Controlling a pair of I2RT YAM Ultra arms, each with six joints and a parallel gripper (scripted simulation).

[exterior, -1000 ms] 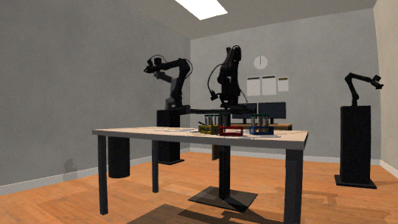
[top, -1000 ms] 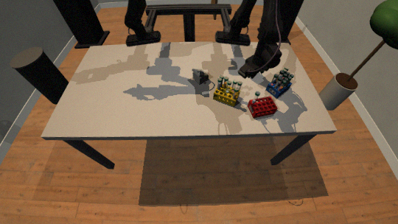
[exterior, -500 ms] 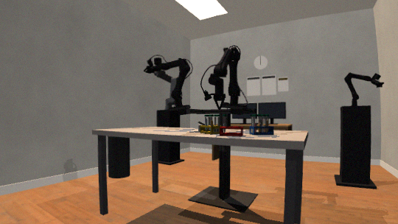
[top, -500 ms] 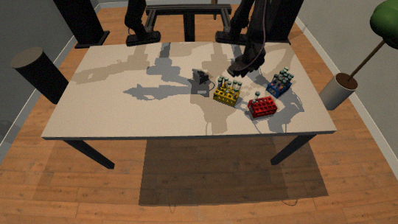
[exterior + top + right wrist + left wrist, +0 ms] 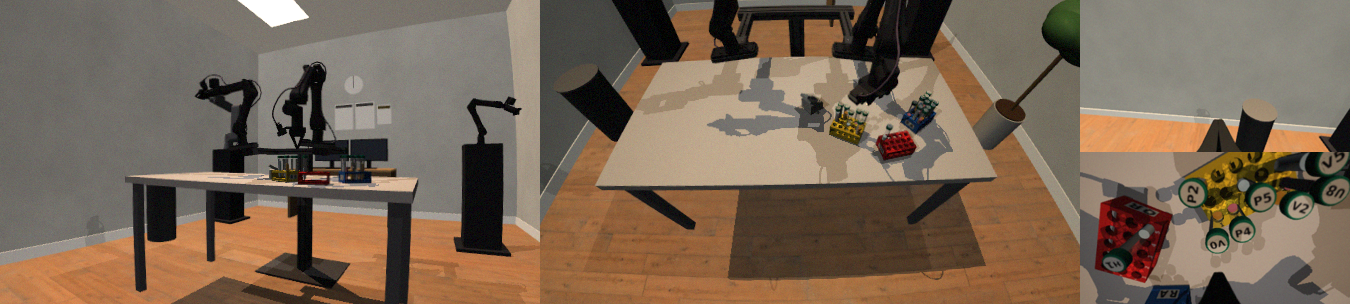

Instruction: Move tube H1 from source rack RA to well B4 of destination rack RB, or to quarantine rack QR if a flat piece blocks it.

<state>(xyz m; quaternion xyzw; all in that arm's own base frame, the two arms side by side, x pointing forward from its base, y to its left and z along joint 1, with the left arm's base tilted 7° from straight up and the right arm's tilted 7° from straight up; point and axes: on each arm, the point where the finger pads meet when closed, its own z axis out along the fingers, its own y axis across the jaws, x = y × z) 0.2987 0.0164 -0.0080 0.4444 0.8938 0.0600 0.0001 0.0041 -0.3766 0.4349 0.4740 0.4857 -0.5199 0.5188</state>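
The done button lies 150 mm behind my left hand, 200 mm to the right of it and 120 mm below it. The rest, counted from my left hand: red rack QR: 90 mm ahead, 130 mm to the left, 140 mm below; tube: 70 mm ahead, 70 mm to the left, 100 mm below; yellow rack RB: 60 mm to the right, 140 mm below.
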